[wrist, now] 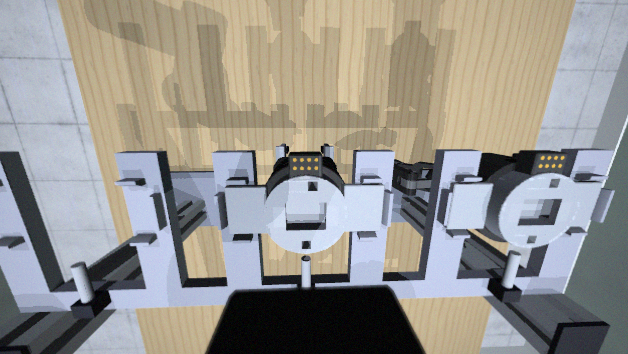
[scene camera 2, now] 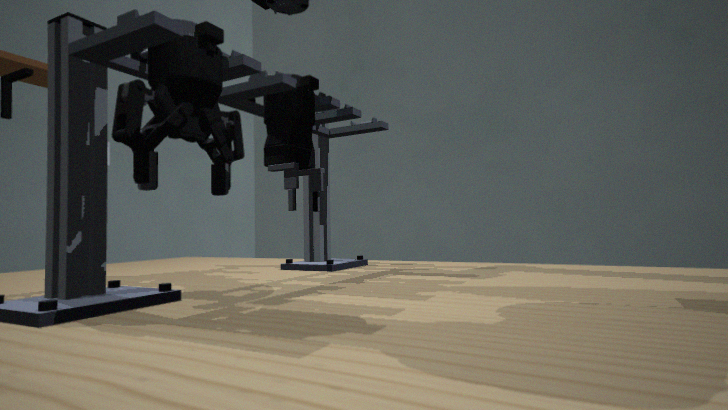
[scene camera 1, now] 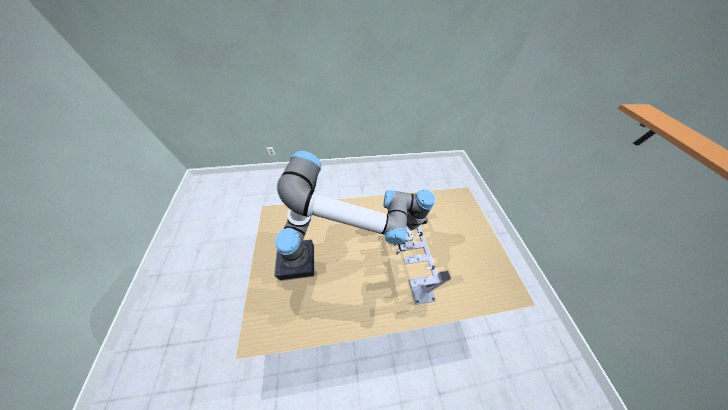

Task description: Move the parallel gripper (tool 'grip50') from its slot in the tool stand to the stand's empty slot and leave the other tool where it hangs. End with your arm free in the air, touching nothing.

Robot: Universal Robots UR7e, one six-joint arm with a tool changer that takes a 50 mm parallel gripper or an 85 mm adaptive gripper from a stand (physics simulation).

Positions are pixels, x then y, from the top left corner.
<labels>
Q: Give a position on a parallel gripper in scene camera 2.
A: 289,116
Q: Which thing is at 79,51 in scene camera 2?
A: A tool stand.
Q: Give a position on an adaptive gripper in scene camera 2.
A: At 185,74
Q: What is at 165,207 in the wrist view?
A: A tool stand.
</labels>
